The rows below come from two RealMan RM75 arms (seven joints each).
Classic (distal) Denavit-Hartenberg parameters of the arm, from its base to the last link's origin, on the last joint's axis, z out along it. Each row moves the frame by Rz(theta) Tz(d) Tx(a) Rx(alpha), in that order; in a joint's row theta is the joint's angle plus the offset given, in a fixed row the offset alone. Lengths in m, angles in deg.
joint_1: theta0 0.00  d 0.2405  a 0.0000  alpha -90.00
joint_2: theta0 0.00  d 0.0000  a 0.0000  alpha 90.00
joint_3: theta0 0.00  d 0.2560  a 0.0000  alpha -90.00
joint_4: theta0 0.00  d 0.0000  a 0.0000  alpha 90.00
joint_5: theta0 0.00  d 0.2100  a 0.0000  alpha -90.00
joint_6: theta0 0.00  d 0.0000  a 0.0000  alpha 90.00
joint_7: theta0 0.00  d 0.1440  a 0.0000  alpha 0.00
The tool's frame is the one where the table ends.
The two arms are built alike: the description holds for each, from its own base.
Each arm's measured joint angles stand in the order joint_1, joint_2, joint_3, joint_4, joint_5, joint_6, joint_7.
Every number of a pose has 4 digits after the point. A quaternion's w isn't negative.
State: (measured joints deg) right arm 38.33 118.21 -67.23 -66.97 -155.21 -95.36 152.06; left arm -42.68 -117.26 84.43 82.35 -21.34 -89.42 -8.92
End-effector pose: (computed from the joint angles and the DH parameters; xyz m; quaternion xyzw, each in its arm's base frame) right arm 0.2223 0.3582 0.0220 -0.8432 0.4706 -0.2035 0.1614; left arm -0.1285 0.3849 0.0196 -0.7861 -0.5095 0.1266 0.3262
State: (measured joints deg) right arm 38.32 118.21 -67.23 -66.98 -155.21 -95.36 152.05; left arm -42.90 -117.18 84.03 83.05 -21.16 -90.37 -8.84
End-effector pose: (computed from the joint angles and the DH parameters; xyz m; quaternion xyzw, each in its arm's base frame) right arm 0.2223 0.3581 0.0220 -0.8433 0.4706 -0.2035 0.1615; left arm -0.1263 0.3845 0.0228 -0.7861 -0.5084 0.1276 0.3275
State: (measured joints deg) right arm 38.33 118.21 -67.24 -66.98 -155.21 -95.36 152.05; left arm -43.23 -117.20 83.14 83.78 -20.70 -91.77 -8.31
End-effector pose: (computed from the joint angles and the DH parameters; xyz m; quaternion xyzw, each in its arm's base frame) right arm 0.2222 0.3582 0.0220 -0.8433 0.4704 -0.2035 0.1614; left arm -0.1246 0.3840 0.0274 -0.7859 -0.5069 0.1307 0.3290
